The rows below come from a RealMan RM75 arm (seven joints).
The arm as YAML. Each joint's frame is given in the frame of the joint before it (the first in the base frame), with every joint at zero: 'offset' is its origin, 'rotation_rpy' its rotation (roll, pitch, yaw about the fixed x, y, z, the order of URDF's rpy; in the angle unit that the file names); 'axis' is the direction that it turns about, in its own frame. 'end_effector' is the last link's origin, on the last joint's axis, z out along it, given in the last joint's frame.
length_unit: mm
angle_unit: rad
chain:
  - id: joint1
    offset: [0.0, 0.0, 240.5]
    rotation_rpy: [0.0, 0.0, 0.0]
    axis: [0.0, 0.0, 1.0]
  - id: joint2
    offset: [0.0, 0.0, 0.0]
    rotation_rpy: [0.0, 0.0, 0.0]
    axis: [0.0, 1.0, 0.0]
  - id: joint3
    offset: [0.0, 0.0, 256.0]
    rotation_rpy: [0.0, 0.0, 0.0]
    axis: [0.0, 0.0, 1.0]
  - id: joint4
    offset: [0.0, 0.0, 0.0]
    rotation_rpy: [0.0, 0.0, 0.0]
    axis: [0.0, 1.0, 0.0]
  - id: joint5
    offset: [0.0, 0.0, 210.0]
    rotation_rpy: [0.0, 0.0, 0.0]
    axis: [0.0, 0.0, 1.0]
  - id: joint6
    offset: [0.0, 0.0, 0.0]
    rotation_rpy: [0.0, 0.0, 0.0]
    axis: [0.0, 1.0, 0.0]
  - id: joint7
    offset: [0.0, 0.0, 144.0]
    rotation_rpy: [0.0, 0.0, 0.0]
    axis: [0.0, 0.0, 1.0]
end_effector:
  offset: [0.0, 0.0, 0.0]
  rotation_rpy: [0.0, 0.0, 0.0]
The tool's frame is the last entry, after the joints.
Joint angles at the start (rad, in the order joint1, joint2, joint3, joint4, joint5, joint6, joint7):
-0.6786, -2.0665, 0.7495, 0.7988, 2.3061, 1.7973, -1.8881
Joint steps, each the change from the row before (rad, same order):
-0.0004, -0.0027, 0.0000, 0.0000, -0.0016, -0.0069, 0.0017
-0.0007, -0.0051, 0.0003, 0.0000, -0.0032, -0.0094, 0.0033
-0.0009, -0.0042, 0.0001, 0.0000, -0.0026, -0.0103, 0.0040
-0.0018, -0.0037, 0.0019, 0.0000, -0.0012, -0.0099, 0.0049
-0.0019, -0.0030, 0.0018, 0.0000, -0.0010, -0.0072, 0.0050
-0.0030, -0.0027, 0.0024, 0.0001, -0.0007, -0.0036, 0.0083
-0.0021, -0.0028, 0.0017, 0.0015, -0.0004, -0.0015, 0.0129
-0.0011, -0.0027, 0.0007, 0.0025, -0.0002, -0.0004, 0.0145
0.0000, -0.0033, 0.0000, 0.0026, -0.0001, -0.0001, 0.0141
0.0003, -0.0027, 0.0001, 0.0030, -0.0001, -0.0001, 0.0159
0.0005, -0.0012, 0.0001, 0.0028, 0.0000, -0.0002, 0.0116
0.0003, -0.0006, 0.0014, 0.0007, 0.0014, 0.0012, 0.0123
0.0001, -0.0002, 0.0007, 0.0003, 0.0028, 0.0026, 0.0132
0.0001, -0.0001, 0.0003, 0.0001, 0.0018, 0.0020, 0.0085
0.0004, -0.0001, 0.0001, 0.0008, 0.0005, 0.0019, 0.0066
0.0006, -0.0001, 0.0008, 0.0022, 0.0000, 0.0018, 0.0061
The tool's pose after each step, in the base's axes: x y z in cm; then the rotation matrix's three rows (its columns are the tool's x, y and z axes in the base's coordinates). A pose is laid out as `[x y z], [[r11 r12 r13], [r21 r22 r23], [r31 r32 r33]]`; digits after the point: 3 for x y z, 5 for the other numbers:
[-22.211 33.201 0.395], [[0.77439 0.59839 0.20555], [0.61461 -0.78858 -0.01978], [0.15026 0.14164 -0.97845]]
[-22.096 33.282 0.195], [[0.77548 0.59576 0.20904], [0.61143 -0.79118 -0.01338], [0.15742 0.13819 -0.97781]]
[-22.002 33.390 0.029], [[0.77706 0.59296 0.21113], [0.60760 -0.79423 -0.00568], [0.16432 0.13269 -0.97744]]
[-21.898 33.502 -0.140], [[0.78057 0.58847 0.21074], [0.60200 -0.79850 -0.00007], [0.16823 0.12692 -0.97754]]
[-21.793 33.590 -0.277], [[0.78441 0.58340 0.21059], [0.59619 -0.80284 0.00341], [0.17106 0.12288 -0.97757]]
[-21.641 33.653 -0.406], [[0.79131 0.57394 0.21079], [0.58661 -0.80987 0.00296], [0.17241 0.12130 -0.97753]]
[-21.502 33.684 -0.507], [[0.80060 0.56068 0.21137], [0.57330 -0.81934 0.00191], [0.17425 0.11965 -0.97741]]
[-21.392 33.696 -0.578], [[0.81010 0.54652 0.21225], [0.55902 -0.82915 0.00137], [0.17673 0.11754 -0.97722]]
[-21.309 33.675 -0.662], [[0.81826 0.53356 0.21393], [0.54603 -0.83777 0.00096], [0.17973 0.11603 -0.97685]]
[-21.243 33.660 -0.718], [[0.82725 0.51907 0.21498], [0.53128 -0.84719 0.00115], [0.18272 0.11326 -0.97662]]
[-21.216 33.664 -0.721], [[0.83386 0.50846 0.21484], [0.52019 -0.85405 0.00226], [0.18463 0.10987 -0.97665]]
[-21.218 33.625 -0.750], [[0.84079 0.49753 0.21341], [0.50931 -0.86058 -0.00028], [0.18352 0.10893 -0.97696]]
[-21.238 33.571 -0.766], [[0.84799 0.48604 0.21135], [0.49804 -0.86715 -0.00408], [0.18129 0.10872 -0.97740]]
[-21.252 33.531 -0.774], [[0.85246 0.47867 0.21021], [0.49086 -0.87121 -0.00675], [0.17991 0.10894 -0.97763]]
[-21.255 33.501 -0.766], [[0.85584 0.47265 0.21010], [0.48498 -0.87448 -0.00829], [0.17981 0.10899 -0.97764]]
[-21.246 33.482 -0.742], [[0.85950 0.46619 0.20958], [0.47850 -0.87804 -0.00924], [0.17971 0.10823 -0.97775]]

